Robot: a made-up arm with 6 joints. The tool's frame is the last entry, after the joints.
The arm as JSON. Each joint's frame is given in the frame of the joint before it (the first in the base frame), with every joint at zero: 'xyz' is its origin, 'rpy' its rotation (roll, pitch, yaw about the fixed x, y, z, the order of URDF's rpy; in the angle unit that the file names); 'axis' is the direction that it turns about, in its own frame. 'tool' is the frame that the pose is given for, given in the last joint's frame.
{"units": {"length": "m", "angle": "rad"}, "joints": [
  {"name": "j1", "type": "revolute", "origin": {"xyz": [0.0, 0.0, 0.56], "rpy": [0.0, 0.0, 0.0]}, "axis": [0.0, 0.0, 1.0]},
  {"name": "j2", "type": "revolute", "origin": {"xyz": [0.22, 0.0, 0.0], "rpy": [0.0, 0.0, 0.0]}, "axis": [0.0, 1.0, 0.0]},
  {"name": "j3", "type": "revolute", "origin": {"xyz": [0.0, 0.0, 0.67], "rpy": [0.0, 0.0, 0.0]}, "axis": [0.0, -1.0, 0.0]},
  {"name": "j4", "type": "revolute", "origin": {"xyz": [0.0, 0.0, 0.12], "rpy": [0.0, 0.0, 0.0]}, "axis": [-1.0, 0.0, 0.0]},
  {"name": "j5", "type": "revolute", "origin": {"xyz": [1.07, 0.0, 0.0], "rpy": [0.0, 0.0, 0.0]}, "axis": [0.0, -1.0, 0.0]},
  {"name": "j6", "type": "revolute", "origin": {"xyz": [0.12, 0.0, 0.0], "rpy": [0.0, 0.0, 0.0]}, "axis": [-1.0, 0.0, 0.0]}
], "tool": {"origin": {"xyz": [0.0, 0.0, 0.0], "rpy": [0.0, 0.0, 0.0]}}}
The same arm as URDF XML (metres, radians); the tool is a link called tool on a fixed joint. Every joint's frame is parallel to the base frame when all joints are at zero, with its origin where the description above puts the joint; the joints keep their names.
<robot name="arm">
<joint name="j1" type="continuous"><parent link="base_link"/><child link="link1"/><origin xyz="0 0 0.56"/><axis xyz="0 0 1"/></joint>
<joint name="j2" type="continuous"><parent link="link1"/><child link="link2"/><origin xyz="0.22 0 0"/><axis xyz="0 1 0"/></joint>
<joint name="j3" type="continuous"><parent link="link2"/><child link="link3"/><origin xyz="0 0 0.67"/><axis xyz="0 -1 0"/></joint>
<joint name="j4" type="continuous"><parent link="link3"/><child link="link4"/><origin xyz="0 0 0.12"/><axis xyz="-1 0 0"/></joint>
<joint name="j5" type="continuous"><parent link="link4"/><child link="link5"/><origin xyz="1.07 0 0"/><axis xyz="0 -1 0"/></joint>
<joint name="j6" type="continuous"><parent link="link5"/><child link="link6"/><origin xyz="0.12 0 0"/><axis xyz="-1 0 0"/></joint>
<joint name="tool_joint" type="fixed"><parent link="link6"/><child link="tool"/><origin xyz="0 0 0"/></joint>
<link name="base_link"/>
<link name="link1"/>
<link name="link2"/>
<link name="link3"/>
<link name="link4"/>
<link name="link5"/>
<link name="link6"/>
<link name="tool"/>
</robot>

